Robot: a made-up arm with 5 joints.
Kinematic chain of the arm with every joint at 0, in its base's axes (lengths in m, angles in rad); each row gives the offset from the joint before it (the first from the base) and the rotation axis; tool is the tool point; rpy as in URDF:
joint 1: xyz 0.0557 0 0.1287 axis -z
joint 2: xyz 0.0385 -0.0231 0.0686 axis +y
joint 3: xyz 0.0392 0 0.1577 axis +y
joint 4: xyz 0.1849 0 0.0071 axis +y
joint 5: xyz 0.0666 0.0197 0 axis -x
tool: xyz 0 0 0 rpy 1.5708 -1.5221 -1.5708
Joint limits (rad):
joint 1: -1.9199..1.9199
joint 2: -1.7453..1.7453
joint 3: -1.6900..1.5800
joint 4: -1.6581..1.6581
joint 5: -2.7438..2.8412
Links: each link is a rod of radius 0.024 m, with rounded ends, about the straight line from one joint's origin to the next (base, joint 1, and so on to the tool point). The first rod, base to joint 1, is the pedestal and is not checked.
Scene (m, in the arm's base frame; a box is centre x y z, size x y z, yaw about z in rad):
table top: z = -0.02
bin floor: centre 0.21 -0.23 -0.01 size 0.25 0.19 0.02 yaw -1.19
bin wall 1: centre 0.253 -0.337 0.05 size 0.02 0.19 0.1 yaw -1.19
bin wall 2: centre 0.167 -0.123 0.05 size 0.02 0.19 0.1 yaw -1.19
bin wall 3: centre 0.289 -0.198 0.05 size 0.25 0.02 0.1 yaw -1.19
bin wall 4: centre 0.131 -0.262 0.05 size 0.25 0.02 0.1 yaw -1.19
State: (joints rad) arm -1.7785 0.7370 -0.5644 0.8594 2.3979
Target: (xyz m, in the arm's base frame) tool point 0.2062 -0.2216 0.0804
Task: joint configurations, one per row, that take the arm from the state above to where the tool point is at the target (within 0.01 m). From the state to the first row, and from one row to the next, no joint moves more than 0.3 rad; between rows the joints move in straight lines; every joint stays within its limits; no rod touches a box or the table.
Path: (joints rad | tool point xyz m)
1: -1.5045 0.7036 -0.4881 0.9089 2.3979 | 0.0844 0.3802 0.1995
2: -1.2305 0.6702 -0.4118 0.9583 2.3979 | 0.1827 0.3484 0.1937
3: -0.9565 0.6368 -0.3355 1.0078 2.3979 | 0.2658 0.2920 0.1884
4: -0.6825 0.6035 -0.2592 1.0572 2.3979 | 0.3278 0.2168 0.1835
5: -0.4085 0.5701 -0.1829 1.1067 2.3979 | 0.3651 0.1302 0.1793
6: -0.1345 0.5367 -0.1066 1.1561 2.3979 | 0.3761 0.0399 0.1755
7: 0.1395 0.5033 -0.0303 1.2056 2.3979 | 0.3618 -0.0464 0.1724
8: 0.4135 0.4699 0.0460 1.2550 2.3979 | 0.3253 -0.1220 0.1698
9: 0.6875 0.4365 0.1224 1.3045 2.3979 | 0.2715 -0.1816 0.1678
10: 0.9615 0.4031 0.1987 1.3539 2.3979 | 0.2062 -0.2216 0.1664
11: 0.9615 0.6003 0.1502 1.2589 2.3979 | 0.2084 -0.2248 0.1241
12: 0.9615 0.7974 0.1018 1.1639 2.3979 | 0.2062 -0.2216 0.0804

